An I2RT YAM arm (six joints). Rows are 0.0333 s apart.
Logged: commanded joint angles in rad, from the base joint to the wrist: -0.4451, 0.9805, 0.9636, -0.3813, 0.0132, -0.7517; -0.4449, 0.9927, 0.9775, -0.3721, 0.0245, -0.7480; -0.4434, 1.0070, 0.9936, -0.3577, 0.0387, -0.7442; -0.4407, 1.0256, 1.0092, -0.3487, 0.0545, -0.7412; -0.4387, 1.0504, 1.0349, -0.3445, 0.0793, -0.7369; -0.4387, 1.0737, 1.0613, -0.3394, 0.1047, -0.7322; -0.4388, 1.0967, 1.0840, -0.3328, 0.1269, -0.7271; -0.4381, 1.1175, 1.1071, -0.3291, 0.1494, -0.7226
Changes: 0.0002, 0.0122, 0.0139, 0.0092, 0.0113, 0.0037; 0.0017, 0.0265, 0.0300, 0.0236, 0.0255, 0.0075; 0.0044, 0.0451, 0.0456, 0.0326, 0.0413, 0.0105; 0.0064, 0.0699, 0.0713, 0.0368, 0.0661, 0.0148; 0.0064, 0.0932, 0.0977, 0.0419, 0.0915, 0.0195; 0.0063, 0.1162, 0.1204, 0.0485, 0.1137, 0.0246; 0.0070, 0.1370, 0.1435, 0.0522, 0.1362, 0.0291
